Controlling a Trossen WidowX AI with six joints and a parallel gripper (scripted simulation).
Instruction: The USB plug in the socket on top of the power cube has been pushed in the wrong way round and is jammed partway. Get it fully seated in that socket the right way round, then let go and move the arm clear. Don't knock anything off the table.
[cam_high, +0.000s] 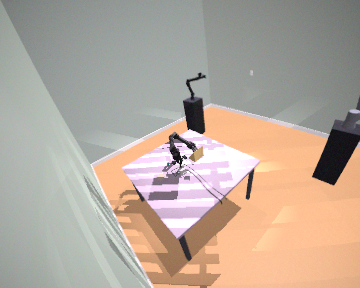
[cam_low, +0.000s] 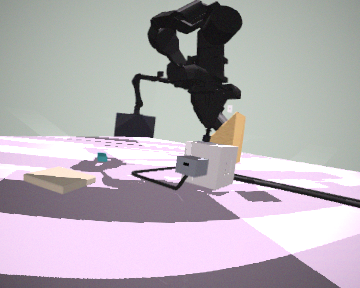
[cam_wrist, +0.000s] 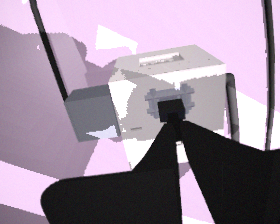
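Now: the dark USB plug 2 cm below my gripper tip. The rest, counted from my gripper tip: flat tan slab (22 cm ahead, 15 cm to the right, 10 cm below); small cyan block (2 cm ahead, 25 cm to the right, 10 cm below).
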